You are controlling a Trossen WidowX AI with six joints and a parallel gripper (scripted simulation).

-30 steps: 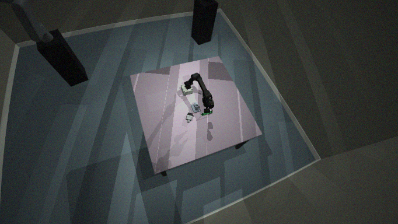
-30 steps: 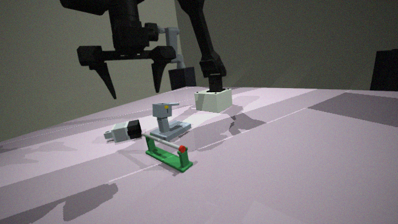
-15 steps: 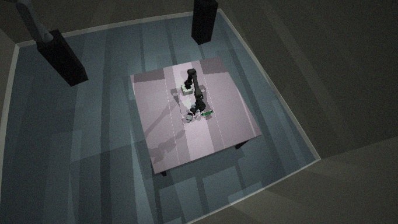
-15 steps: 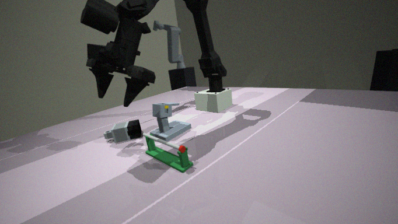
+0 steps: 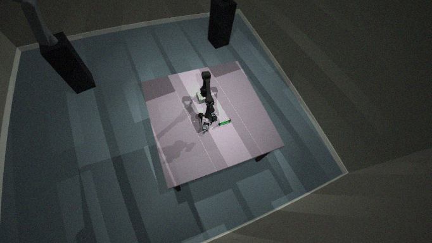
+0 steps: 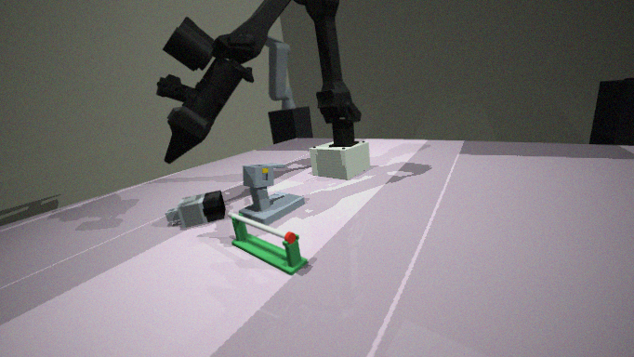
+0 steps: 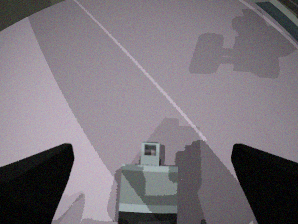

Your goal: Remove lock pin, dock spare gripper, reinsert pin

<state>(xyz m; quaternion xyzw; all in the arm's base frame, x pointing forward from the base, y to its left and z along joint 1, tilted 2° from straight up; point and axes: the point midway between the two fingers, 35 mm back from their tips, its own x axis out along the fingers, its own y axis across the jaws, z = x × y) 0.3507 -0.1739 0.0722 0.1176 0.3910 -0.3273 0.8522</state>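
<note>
Right now the spare gripper is 12 cm below my gripper tip, 1 cm to the left of it and 1 cm behind it. From my gripper tip the other things lie so: grey mount: 14 cm to the left, 9 cm below, 9 cm behind; then green cradle: 23 cm to the left, 11 cm below, 3 cm ahead.
</note>
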